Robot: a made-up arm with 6 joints. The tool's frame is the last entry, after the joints.
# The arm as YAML. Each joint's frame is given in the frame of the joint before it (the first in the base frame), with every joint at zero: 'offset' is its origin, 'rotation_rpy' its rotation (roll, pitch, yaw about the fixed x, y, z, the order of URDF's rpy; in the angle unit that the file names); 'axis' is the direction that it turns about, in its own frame. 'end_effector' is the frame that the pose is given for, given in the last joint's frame.
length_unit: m
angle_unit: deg
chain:
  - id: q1
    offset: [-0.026, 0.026, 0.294]
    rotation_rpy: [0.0, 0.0, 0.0]
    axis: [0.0, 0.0, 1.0]
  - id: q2
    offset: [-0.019, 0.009, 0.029]
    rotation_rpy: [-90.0, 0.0, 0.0]
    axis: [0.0, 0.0, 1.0]
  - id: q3
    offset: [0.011, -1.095, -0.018]
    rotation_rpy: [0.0, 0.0, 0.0]
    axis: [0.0, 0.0, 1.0]
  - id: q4
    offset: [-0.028, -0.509, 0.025]
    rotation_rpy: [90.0, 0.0, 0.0]
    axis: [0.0, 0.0, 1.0]
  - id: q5
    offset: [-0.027, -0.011, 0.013]
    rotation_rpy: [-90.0, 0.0, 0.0]
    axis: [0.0, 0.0, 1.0]
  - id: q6
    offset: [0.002, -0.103, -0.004]
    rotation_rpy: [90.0, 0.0, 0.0]
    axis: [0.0, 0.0, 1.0]
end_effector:
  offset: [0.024, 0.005, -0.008]
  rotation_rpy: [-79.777, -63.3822, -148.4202]
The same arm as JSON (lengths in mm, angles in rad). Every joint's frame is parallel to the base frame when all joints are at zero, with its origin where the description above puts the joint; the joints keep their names.
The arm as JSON. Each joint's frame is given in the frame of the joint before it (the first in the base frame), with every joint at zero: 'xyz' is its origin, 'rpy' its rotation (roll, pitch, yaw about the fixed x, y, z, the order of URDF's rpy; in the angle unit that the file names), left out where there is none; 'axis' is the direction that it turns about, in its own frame. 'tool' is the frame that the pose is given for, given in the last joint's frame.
{"units": {"length": "mm", "angle": "rad"}, "joints": [{"name": "q1", "type": "revolute", "origin": {"xyz": [-26.0, 26.0, 294.0]}, "axis": [0.0, 0.0, 1.0]}, {"name": "q2", "type": "revolute", "origin": {"xyz": [-19.0, 9.0, 29.0]}, "axis": [0.0, 1.0, 0.0]}, {"name": "q3", "type": "revolute", "origin": {"xyz": [11.0, -18.0, 1095.0]}, "axis": [0.0, 1.0, 0.0]}, {"name": "q4", "type": "revolute", "origin": {"xyz": [-28.0, 25.0, 509.0]}, "axis": [0.0, 0.0, 1.0]}, {"name": "q5", "type": "revolute", "origin": {"xyz": [-27.0, -11.0, 13.0]}, "axis": [0.0, 1.0, 0.0]}, {"name": "q6", "type": "revolute", "origin": {"xyz": [2.0, -4.0, 103.0]}, "axis": [0.0, 0.0, 1.0]}], "tool": {"origin": {"xyz": [24.0, 5.0, -8.0], "rpy": [-1.3924, -1.1062, -2.5904]}}}
